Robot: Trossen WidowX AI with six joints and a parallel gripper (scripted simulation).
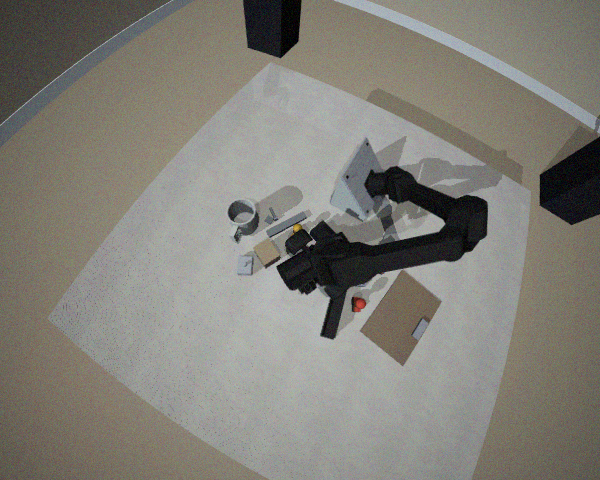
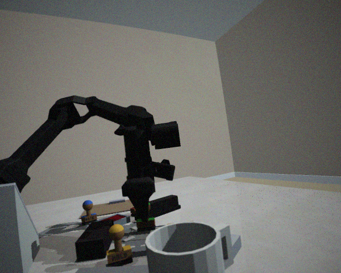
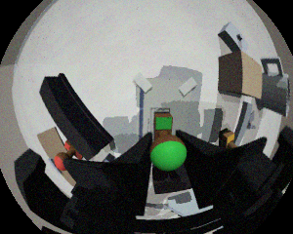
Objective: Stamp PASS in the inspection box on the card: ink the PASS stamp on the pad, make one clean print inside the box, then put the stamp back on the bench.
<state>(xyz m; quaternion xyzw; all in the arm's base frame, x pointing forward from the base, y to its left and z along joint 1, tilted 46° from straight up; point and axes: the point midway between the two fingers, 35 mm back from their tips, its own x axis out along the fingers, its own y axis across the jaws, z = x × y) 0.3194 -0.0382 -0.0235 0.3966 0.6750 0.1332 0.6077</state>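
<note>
Right now the card is 10 mm ahead of my gripper tip, 10 mm to the right of it and 30 mm below it. From my gripper tip the other things lie so: black block (110 mm behind, 10 mm below); green-knobbed stamp (right at my gripper tip); yellow-knobbed stamp (80 mm behind, 90 mm to the right, 10 mm below).
</note>
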